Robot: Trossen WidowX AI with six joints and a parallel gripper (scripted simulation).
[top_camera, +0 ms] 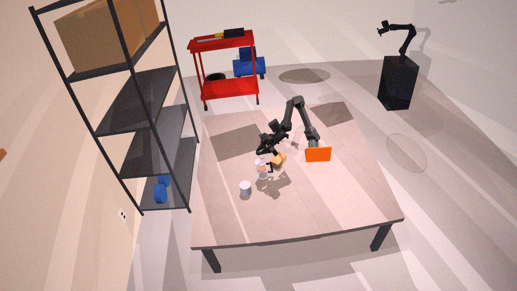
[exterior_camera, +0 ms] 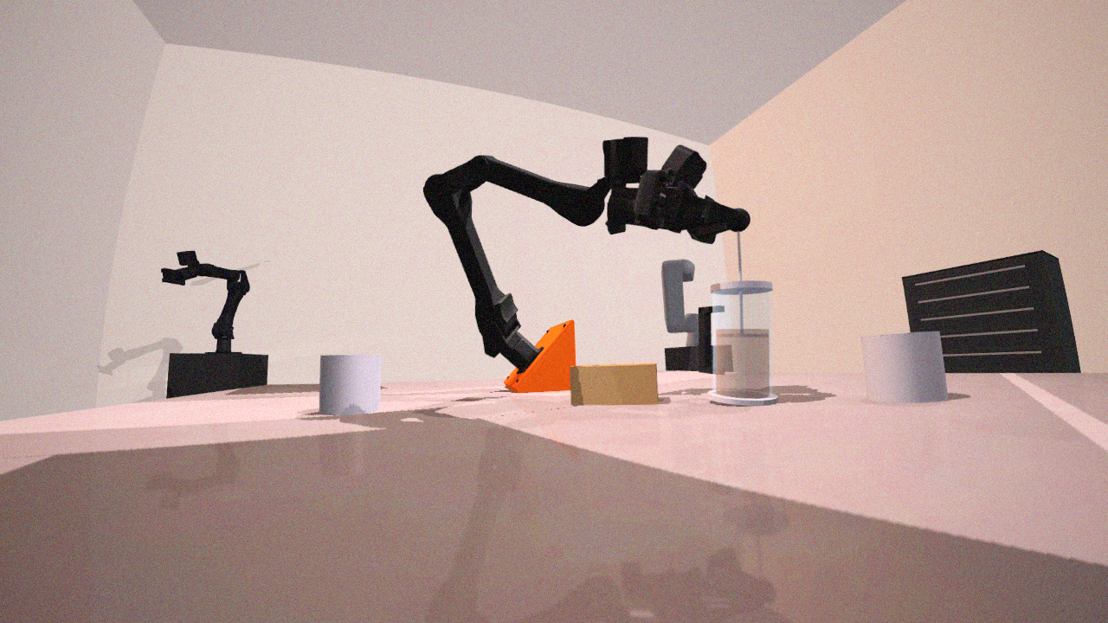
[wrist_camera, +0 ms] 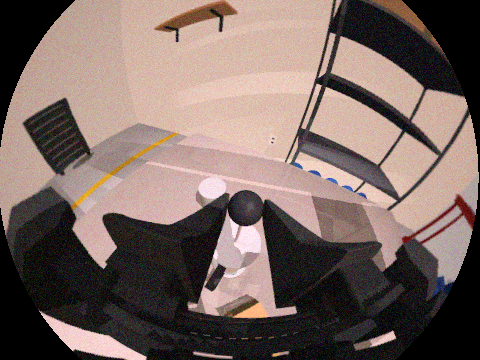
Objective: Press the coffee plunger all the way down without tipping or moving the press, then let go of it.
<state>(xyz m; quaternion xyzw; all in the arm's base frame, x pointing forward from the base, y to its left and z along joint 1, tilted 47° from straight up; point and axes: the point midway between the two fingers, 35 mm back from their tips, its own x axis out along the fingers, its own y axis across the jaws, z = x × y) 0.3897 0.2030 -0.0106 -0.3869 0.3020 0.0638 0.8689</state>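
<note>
The glass coffee press is 3 cm behind my gripper tip and 11 cm below it. Also, from my gripper tip: tan box: 14 cm behind, 11 cm to the right, 20 cm below.
</note>
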